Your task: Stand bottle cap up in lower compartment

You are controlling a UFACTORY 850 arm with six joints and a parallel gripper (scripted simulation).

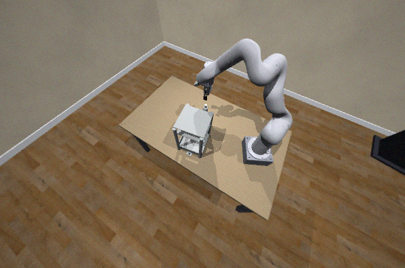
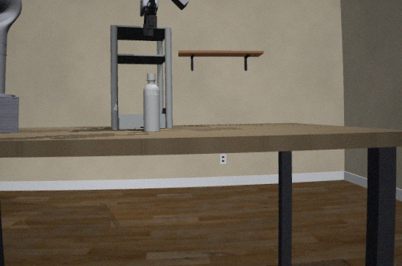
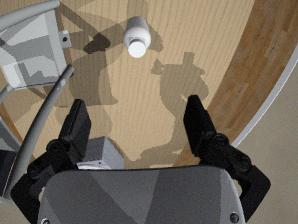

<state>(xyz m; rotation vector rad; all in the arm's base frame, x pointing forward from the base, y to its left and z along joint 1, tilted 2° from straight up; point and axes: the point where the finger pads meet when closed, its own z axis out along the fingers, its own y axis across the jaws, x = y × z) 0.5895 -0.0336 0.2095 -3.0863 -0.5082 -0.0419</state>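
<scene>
Right now my hand is 200 mm above the white bottle. Also, from my hand: shelving unit: 110 mm behind, 300 mm to the left, 120 mm below.
</scene>
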